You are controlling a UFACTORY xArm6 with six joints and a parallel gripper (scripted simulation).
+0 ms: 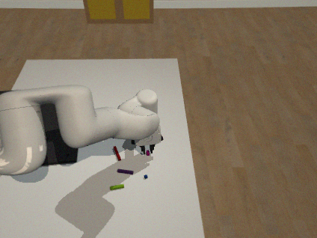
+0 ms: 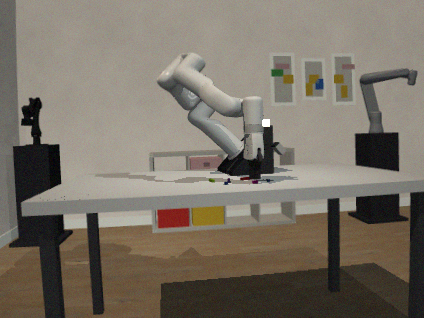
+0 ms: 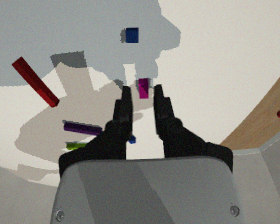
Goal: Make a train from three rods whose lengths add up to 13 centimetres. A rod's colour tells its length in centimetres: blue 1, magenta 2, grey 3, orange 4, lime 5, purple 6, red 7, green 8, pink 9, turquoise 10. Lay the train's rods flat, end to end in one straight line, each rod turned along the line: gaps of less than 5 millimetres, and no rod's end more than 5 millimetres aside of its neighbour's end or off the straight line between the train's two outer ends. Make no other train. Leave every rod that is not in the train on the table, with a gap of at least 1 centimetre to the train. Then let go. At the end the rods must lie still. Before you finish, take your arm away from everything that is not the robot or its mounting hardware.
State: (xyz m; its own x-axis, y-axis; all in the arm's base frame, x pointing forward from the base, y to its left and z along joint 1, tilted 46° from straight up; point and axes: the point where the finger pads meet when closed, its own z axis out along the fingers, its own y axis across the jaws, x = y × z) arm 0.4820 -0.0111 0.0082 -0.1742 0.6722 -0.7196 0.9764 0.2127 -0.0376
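Right now the magenta rod is 3 cm below my hand. Round my hand: red rod 12 cm behind, 3 cm below; purple rod 8 cm behind, 9 cm to the right, 3 cm below; lime rod 11 cm behind, 15 cm to the right, 3 cm below.
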